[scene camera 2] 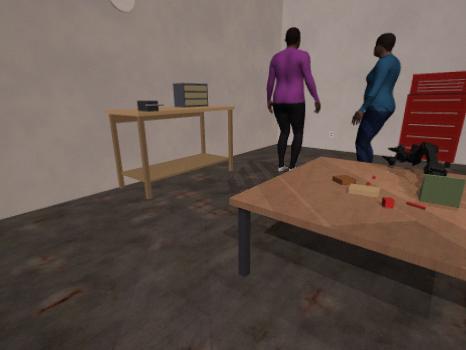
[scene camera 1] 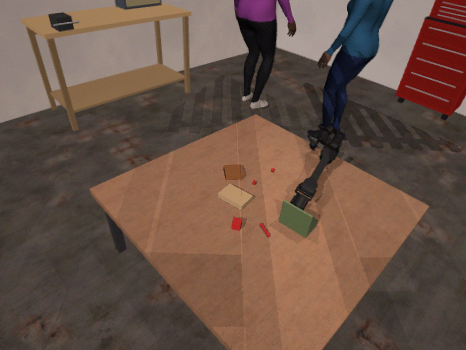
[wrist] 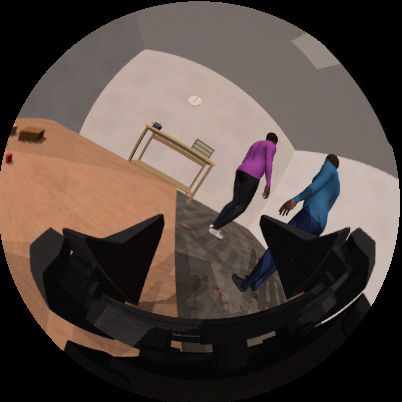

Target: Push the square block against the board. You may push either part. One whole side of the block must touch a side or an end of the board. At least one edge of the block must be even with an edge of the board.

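Seen in the pictures: gripper, fingertip midpoint: (scene camera 2: 384,152) (scene camera 1: 312,130) (wrist: 213,219); arm's base, origin of the base link: (scene camera 2: 433,184) (scene camera 1: 296,207).
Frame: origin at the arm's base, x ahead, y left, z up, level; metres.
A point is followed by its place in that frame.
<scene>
The brown square block (scene camera 1: 233,172) @(z -0.052, x 0.427, y -0.057 m) (scene camera 2: 344,179) @(z -0.052, x 0.432, y -0.033 m) (wrist: 31,134) lies flat on the table. The beige rectangular board (scene camera 1: 235,196) @(z -0.052, x 0.298, y 0.089 m) (scene camera 2: 364,190) @(z -0.052, x 0.300, y 0.123 m) lies beside it, nearer scene camera 1. A narrow gap shows between them, and their sides look turned relative to each other. My gripper (scene camera 1: 311,140) (scene camera 2: 389,154) @(z 0.020, x 0.267, y -0.676 m) (wrist: 213,219) @(z 0.020, x 0.267, y -0.676 m) is open and empty. It is raised near the table's far right edge, well away from both parts, and points sideways over the edge. The wrist view shows the brown block at its left edge; the board is not clear there.
A red cube (scene camera 1: 237,223) @(z -0.042, x 0.172, y 0.236 m) (scene camera 2: 388,202) @(z -0.053, x 0.180, y 0.246 m), a red stick (scene camera 1: 265,230) @(z -0.071, x 0.061, y 0.162 m) (scene camera 2: 416,205) @(z -0.073, x 0.064, y 0.164 m) and two tiny red pieces (scene camera 1: 254,182) @(z -0.069, x 0.299, y -0.084 m) (scene camera 1: 272,170) @(z -0.071, x 0.285, y -0.246 m) lie on the table. A green upright piece (scene camera 1: 297,219) @(z 0.000, x -0.042, y 0.066 m) (scene camera 2: 442,190) @(z -0.007, x -0.031, y 0.065 m) stands by the arm's base. Two people (scene camera 1: 256,45) (scene camera 1: 352,50) stand beyond the table.
</scene>
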